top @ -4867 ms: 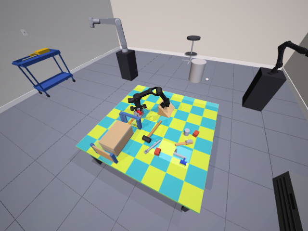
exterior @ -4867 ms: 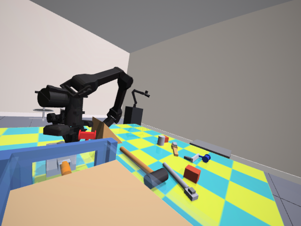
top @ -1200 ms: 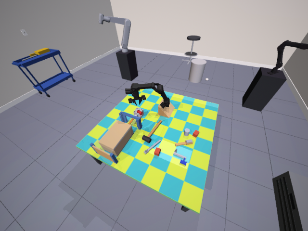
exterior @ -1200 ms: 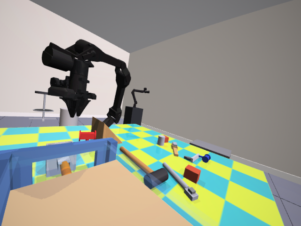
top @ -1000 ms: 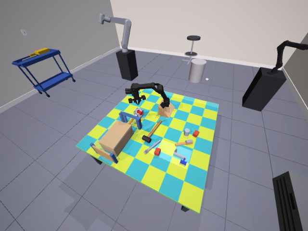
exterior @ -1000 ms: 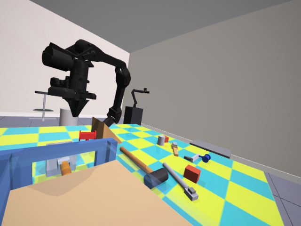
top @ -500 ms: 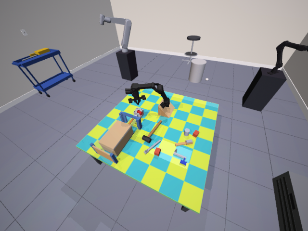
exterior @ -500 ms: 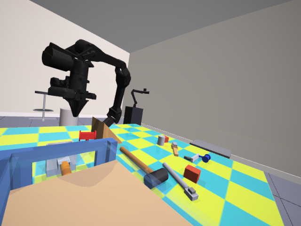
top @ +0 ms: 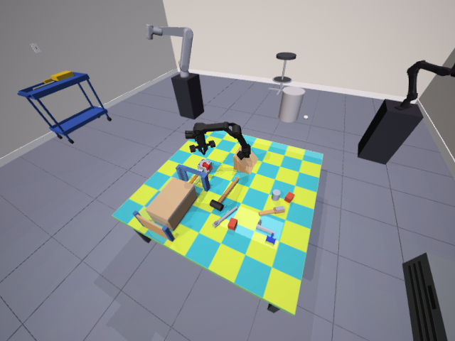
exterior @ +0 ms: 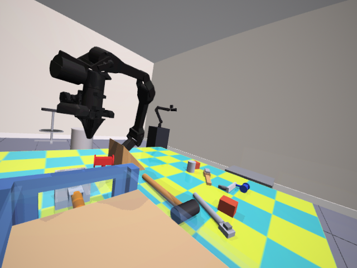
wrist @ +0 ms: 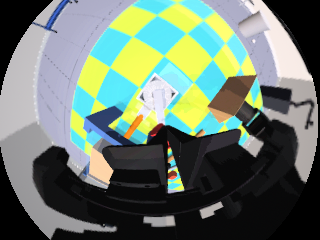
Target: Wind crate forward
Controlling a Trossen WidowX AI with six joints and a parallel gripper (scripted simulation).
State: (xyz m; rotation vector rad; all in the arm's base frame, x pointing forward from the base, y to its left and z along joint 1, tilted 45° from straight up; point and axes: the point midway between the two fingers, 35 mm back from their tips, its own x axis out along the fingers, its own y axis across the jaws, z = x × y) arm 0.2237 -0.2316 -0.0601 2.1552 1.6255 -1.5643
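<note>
Now: the red grip 80 mm below my gripper tip, 40 mm to the left of it and 40 mm ahead of it. The rest, counted from my gripper tip: brush: 610 mm to the left, 190 mm below, 100 mm ahead; winch handle: 110 mm below, 20 mm ahead, 10 mm to the left; grey winch: 180 mm below, 40 mm to the right, 40 mm behind.
</note>
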